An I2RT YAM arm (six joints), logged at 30 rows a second.
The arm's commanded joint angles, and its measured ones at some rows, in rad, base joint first. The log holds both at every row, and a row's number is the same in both.
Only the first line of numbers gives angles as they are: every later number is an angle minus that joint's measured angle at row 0.
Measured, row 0: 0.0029 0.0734 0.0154 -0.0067 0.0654 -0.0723
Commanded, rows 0 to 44: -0.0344 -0.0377 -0.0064 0.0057 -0.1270 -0.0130; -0.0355 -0.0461 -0.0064 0.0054 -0.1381 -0.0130; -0.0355 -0.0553 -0.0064 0.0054 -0.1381 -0.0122; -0.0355 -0.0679 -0.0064 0.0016 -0.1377 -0.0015; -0.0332 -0.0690 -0.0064 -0.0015 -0.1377 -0.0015; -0.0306 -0.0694 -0.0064 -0.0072 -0.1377 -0.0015; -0.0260 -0.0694 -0.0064 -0.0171 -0.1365 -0.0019; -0.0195 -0.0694 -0.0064 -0.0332 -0.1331 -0.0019; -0.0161 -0.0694 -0.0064 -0.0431 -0.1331 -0.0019; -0.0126 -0.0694 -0.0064 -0.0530 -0.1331 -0.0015; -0.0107 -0.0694 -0.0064 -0.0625 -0.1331 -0.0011; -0.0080 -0.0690 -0.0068 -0.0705 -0.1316 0.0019; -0.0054 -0.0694 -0.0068 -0.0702 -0.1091 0.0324; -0.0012 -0.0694 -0.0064 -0.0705 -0.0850 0.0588; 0.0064 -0.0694 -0.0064 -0.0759 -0.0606 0.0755; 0.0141 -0.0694 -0.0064 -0.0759 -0.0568 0.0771; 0.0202 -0.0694 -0.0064 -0.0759 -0.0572 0.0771; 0.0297 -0.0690 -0.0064 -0.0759 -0.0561 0.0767; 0.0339 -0.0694 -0.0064 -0.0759 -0.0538 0.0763; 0.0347 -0.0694 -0.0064 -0.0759 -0.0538 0.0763; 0.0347 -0.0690 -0.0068 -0.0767 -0.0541 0.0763; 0.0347 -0.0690 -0.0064 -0.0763 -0.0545 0.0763; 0.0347 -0.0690 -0.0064 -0.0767 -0.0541 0.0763; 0.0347 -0.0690 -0.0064 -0.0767 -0.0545 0.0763; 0.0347 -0.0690 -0.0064 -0.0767 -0.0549 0.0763; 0.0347 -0.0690 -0.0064 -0.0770 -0.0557 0.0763; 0.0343 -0.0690 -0.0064 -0.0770 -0.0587 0.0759; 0.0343 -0.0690 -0.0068 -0.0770 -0.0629 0.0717; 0.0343 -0.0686 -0.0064 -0.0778 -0.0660 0.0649; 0.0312 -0.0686 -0.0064 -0.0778 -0.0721 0.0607; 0.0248 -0.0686 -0.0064 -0.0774 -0.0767 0.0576; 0.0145 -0.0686 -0.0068 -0.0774 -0.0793 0.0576; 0.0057 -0.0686 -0.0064 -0.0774 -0.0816 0.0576; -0.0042 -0.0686 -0.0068 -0.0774 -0.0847 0.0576; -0.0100 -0.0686 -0.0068 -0.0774 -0.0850 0.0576; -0.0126 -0.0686 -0.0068 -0.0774 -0.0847 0.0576; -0.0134 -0.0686 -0.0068 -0.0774 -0.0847 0.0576; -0.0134 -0.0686 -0.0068 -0.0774 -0.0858 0.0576; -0.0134 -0.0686 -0.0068 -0.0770 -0.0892 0.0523; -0.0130 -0.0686 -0.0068 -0.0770 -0.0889 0.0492; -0.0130 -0.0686 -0.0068 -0.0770 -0.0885 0.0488; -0.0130 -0.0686 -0.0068 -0.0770 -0.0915 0.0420; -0.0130 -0.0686 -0.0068 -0.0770 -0.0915 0.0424; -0.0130 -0.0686 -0.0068 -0.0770 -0.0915 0.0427; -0.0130 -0.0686 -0.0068 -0.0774 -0.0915 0.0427
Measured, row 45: -0.0092 -0.0587 -0.0007 -0.0751 -0.0812 0.0530
